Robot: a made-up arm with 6 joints. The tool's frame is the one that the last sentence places. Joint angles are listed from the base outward.
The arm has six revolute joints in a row. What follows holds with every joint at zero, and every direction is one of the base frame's. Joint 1 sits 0.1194 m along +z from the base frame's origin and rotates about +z. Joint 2 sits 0.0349 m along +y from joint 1 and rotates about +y. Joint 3 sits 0.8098 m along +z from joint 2 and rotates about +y. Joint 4 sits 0.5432 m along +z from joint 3 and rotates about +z. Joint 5 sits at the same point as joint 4 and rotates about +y. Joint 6 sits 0.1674 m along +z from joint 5 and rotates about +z. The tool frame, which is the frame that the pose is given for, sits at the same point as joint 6; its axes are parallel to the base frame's.
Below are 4 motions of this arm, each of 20 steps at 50 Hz.
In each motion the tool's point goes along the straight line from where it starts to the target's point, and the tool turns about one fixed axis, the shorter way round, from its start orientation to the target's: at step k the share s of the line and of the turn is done. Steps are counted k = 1, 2, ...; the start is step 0. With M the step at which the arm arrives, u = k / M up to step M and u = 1 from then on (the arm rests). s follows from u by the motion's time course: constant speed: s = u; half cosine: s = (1 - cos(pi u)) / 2; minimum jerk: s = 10 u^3 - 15 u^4 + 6 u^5.
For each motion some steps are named. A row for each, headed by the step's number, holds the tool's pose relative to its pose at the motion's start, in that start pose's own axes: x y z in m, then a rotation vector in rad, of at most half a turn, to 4 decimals.
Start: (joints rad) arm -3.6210 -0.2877 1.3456 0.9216 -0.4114 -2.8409
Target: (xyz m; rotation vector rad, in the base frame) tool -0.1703 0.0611 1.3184 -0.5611 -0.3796 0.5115
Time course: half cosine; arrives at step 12
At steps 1, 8, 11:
1: 0.0009 -0.0025 -0.0018 0.0035 -0.0017 -0.0015
8: 0.0379 -0.1114 -0.0786 0.1536 -0.0768 -0.0648
11: 0.0496 -0.1461 -0.1030 0.2013 -0.1007 -0.0850

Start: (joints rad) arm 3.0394 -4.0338 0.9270 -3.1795 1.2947 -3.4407
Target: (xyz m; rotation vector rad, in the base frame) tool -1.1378 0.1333 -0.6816 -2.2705 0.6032 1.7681
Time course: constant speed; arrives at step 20
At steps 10, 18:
10: -0.1810 -0.0931 0.1311 0.1766 -0.0039 0.2451
18: -0.3259 -0.1676 0.2360 0.3179 -0.0070 0.4411

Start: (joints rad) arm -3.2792 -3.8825 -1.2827 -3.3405 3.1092 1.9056
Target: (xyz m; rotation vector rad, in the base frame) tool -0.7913 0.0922 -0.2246 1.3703 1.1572 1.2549
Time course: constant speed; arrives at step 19
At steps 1, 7, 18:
1: 0.0039 0.0046 0.0023 -0.0161 0.0118 -0.0219
7: 0.0270 0.0320 0.0161 -0.1129 0.0825 -0.1534
18: 0.0695 0.0822 0.0414 -0.2903 0.2122 -0.3945

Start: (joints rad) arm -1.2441 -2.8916 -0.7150 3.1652 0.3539 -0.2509
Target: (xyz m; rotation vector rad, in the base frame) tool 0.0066 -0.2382 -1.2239 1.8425 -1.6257 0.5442
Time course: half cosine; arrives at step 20
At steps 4, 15, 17, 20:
4: 0.0045 0.0112 0.0017 -0.0280 -0.0130 0.0282
15: 0.0403 0.1002 0.0155 -0.2506 -0.1161 0.2518
17: 0.0446 0.1109 0.0172 -0.2776 -0.1286 0.2789
20: 0.0472 0.1173 0.0182 -0.2936 -0.1360 0.2950

